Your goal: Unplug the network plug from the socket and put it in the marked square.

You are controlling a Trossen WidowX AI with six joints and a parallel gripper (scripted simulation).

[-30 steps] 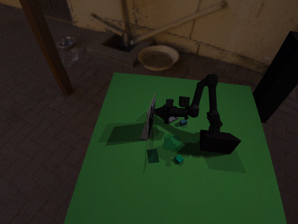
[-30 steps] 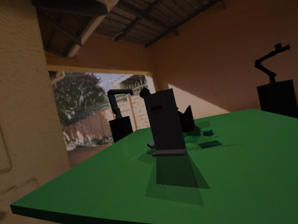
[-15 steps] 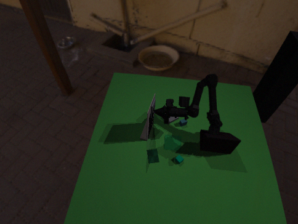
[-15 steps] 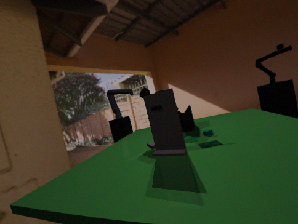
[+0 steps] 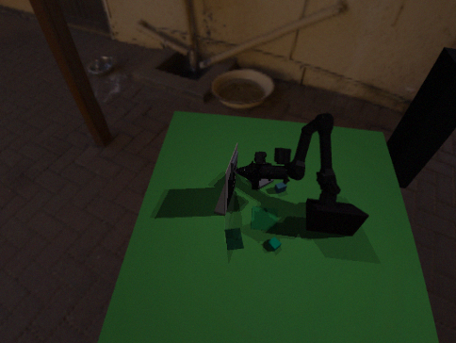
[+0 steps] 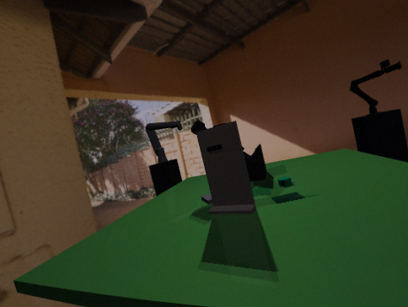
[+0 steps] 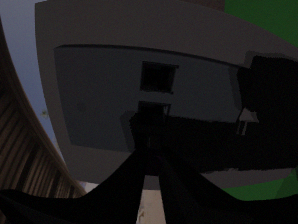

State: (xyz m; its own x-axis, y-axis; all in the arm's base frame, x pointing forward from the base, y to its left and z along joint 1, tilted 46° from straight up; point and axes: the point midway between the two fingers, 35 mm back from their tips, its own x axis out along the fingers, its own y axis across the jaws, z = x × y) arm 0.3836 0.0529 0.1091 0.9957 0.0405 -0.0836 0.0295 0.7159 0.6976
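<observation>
My gripper tip is 150 mm past the green patch, 70 mm to the right of it and 240 mm above it. Also, from my gripper tip: upright panel (30 mm ahead, 20 mm to the right, 90 mm below); plug (right at my gripper tip); grey flat tile (120 mm behind, 140 mm to the right, 230 mm below).
</observation>
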